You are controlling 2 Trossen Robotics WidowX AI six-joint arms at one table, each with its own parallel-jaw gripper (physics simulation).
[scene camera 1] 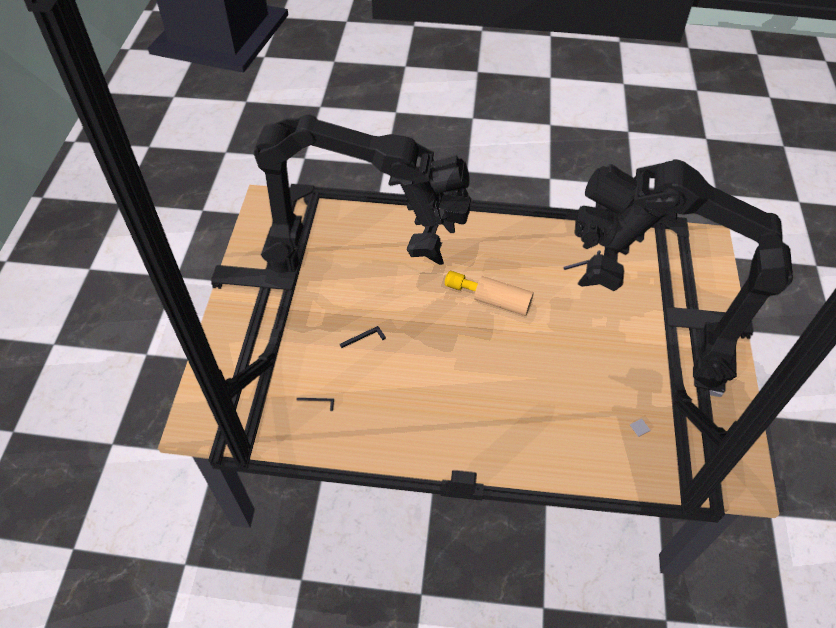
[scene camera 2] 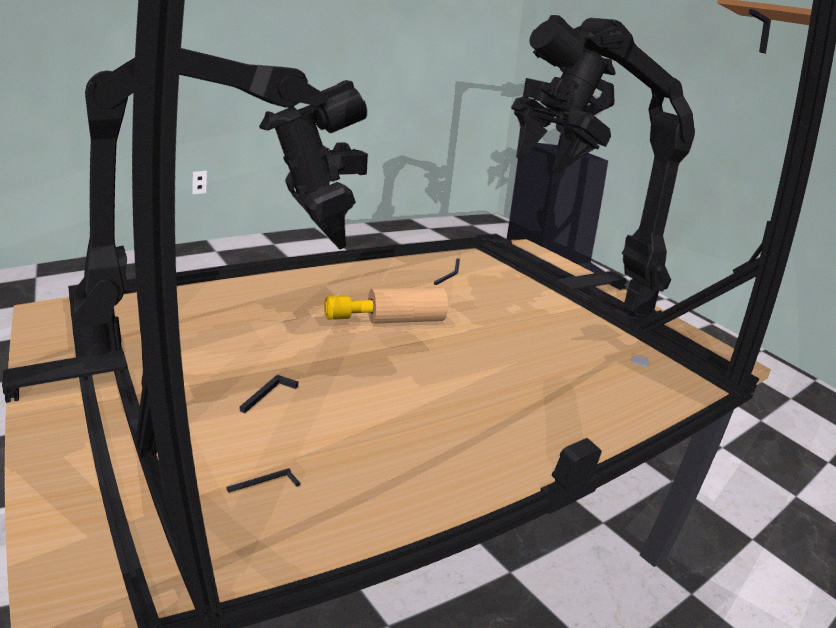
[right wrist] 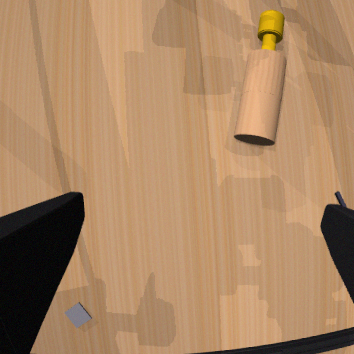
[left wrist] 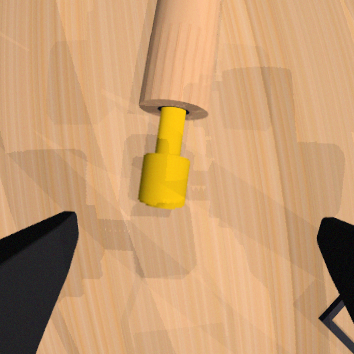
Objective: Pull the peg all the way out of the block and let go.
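Where they show: left gripper, fingertip midpoint: [scene camera 1: 447,248] [scene camera 2: 334,238] [left wrist: 202,227]; right gripper, fingertip midpoint: [scene camera 1: 582,266] [scene camera 2: 535,165] [right wrist: 207,211]; left arm's base, link origin: [scene camera 1: 282,264] [scene camera 2: 98,349]; right arm's base, link origin: [scene camera 1: 709,376] [scene camera 2: 639,309].
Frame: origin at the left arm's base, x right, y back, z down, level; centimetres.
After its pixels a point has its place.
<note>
The yellow peg [scene camera 1: 454,279] @[x -5.7, y -39.6, z -2.3 cm] [scene camera 2: 338,307] @[x -5.0, y -39.2, z -1.6 cm] [left wrist: 164,179] @[x -6.5, y -39.6, z -2.6 cm] [right wrist: 271,24] @[x -6.1, y -40.5, z -2.6 cm] has a thick head and a thinner shaft; the shaft's end is inside the hole of the block. The block [scene camera 1: 503,296] @[x -3.6, y -51.3, z -3.0 cm] [scene camera 2: 409,304] @[x -3.0, y -50.4, z -2.1 cm] [left wrist: 182,55] @[x -5.5, y -48.6, z -3.7 cm] [right wrist: 261,97] @[x -4.8, y -52.2, z -3.6 cm] is a light wooden cylinder lying on its side on the table. My left gripper [left wrist: 202,227] @[x -4.9, y -37.7, z -13.1 cm] is open and empty, above the table near the peg's head, with the head ahead of and between its fingertips in the left wrist view. My right gripper [right wrist: 207,211] @[x 4.0, y -65.5, z -27.3 cm] is open and empty, raised above the table to the right of the block in scene camera 1.
Two black hex keys [scene camera 1: 362,336] @[x 12.8, y -24.0, z 1.2 cm] [scene camera 1: 315,399] @[x 30.3, y -19.9, z 1.4 cm] lie at the left of the table [scene camera 1: 405,419] @[x 29.1, y -38.9, z 1.9 cm] in scene camera 1. A third dark key [scene camera 2: 448,271] @[x -23.0, y -67.4, z 1.2 cm] lies behind the block. A small grey square [scene camera 1: 640,427] @[x 17.3, y -85.1, z 1.6 cm] [right wrist: 78,315] @[x 17.0, y -85.1, z 1.6 cm] lies at the right. Black frame bars edge the table.
</note>
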